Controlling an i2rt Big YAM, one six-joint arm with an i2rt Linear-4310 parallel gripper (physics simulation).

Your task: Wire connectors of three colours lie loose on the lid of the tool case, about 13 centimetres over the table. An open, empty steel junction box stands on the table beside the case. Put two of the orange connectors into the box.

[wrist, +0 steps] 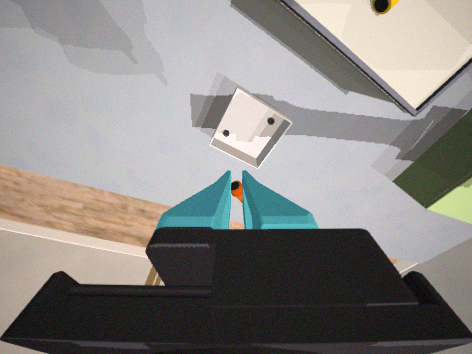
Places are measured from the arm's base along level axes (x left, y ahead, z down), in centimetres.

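Pixels of known places: gripper, between the fingertips: [236, 177].
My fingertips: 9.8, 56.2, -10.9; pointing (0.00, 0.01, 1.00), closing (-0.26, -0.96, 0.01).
For each thing: its top centre in the pictures, then the offset to it from my fingertips, as dx, dy, dz. "*": a spot on its surface instead. Level surfaces: height alone.
- orange connector, centre of its top: [240, 200] +1.2, -0.6, -1.2
- steel junction box, a spot on its surface: [284, 129] * -0.2, -8.1, +16.6
- table, height of its surface: dz +19.7
- tool case's lid, a spot on its surface: [360, 35] * -11.6, -7.0, +6.4
- yellow connector, a spot on its surface: [383, 5] * -13.2, -6.9, +5.4
My gripper [236, 177] is shut on an orange connector [237, 190], which shows between the teal fingers with its dark open end facing the camera. The steel junction box [284, 129] is open, with two dark round holes in its floor and no connector seen inside. It stands on the table [100, 120], just beyond the fingertips in the view. The tool case's lid [360, 35] shows at the upper right, apart from the box. A yellow connector [383, 5] lies on it, cut off by the top edge of the view.
A green object [452, 202] with a dark green side [435, 155] stands at the right edge. A wooden strip [75, 195] runs along the lower left, beyond the grey-blue surface. Shadows fall across the table around the box and at the upper left.
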